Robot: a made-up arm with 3 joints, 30 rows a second.
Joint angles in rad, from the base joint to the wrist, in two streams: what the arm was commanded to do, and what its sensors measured. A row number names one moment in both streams.
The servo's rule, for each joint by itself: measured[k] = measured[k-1] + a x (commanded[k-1-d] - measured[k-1]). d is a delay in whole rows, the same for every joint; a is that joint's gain. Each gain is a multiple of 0.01, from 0.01 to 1. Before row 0 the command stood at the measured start. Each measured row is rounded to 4 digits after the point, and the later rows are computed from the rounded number. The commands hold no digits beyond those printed.
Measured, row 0:
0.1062, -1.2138, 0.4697
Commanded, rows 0 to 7:
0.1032, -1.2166, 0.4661
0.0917, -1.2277, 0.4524
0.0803, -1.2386, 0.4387
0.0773, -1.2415, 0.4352
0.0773, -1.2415, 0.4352
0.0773, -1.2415, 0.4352
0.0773, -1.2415, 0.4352
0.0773, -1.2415, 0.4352
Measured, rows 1 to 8:
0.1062, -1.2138, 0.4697
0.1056, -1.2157, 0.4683
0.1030, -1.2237, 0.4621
0.0987, -1.2337, 0.4530
0.0946, -1.2389, 0.4461
0.0913, -1.2406, 0.4418
0.0886, -1.2412, 0.4392
0.0865, -1.2414, 0.4376
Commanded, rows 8 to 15:
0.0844, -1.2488, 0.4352
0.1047, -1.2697, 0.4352
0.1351, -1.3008, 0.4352
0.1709, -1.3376, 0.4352
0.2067, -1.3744, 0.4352
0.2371, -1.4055, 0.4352
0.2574, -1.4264, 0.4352
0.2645, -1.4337, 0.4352
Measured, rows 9 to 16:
0.0848, -1.2415, 0.4367
0.0847, -1.2464, 0.4361
0.0885, -1.2620, 0.4357
0.0974, -1.2880, 0.4355
0.1114, -1.3212, 0.4354
0.1295, -1.3568, 0.4353
0.1499, -1.3894, 0.4353
0.1703, -1.4142, 0.4353

